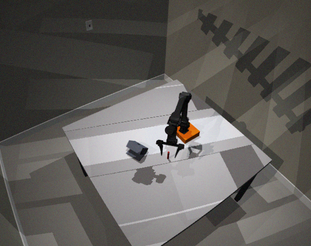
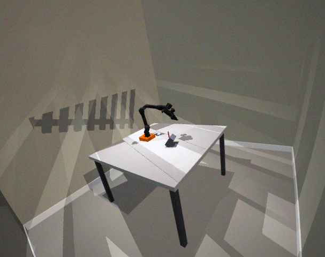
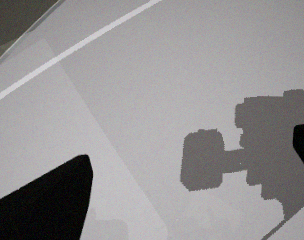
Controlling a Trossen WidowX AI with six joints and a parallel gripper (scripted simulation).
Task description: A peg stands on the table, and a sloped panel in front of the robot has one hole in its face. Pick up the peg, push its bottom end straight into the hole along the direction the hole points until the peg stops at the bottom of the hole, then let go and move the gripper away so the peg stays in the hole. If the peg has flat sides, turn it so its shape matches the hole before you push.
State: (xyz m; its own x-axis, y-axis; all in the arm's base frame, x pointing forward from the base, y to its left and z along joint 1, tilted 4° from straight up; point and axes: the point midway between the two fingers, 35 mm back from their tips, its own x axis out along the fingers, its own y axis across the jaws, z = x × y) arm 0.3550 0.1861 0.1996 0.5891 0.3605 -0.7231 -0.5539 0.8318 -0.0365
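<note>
Right now the red peg is 16 cm below my gripper tip, 11 cm behind it and 9 cm to the right of it. Also, from my gripper tip: grey sloped panel 30 cm to the right, 16 cm below, 3 cm ahead.
</note>
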